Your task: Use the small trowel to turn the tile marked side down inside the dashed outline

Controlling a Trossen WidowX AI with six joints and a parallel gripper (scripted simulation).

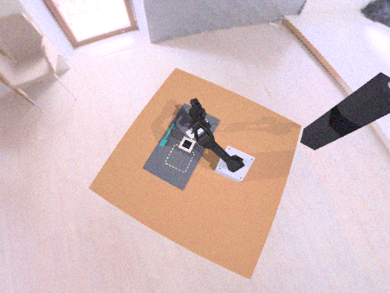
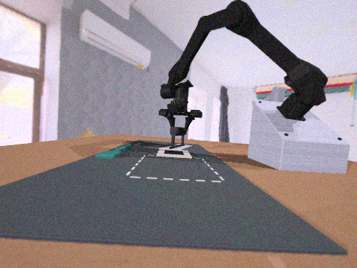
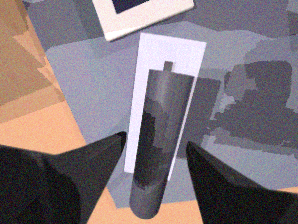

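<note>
Right now the small trowel is 1 cm ahead of my gripper tip, 2 cm to the left of it and 3 cm below it. From my gripper tip the other things lie so: dark mat: 5 cm ahead, 16 cm to the left, 8 cm below; then white tile: 1 cm ahead, 16 cm to the left, 6 cm below; then teal trowel: 18 cm ahead, 18 cm to the left, 6 cm below.
</note>
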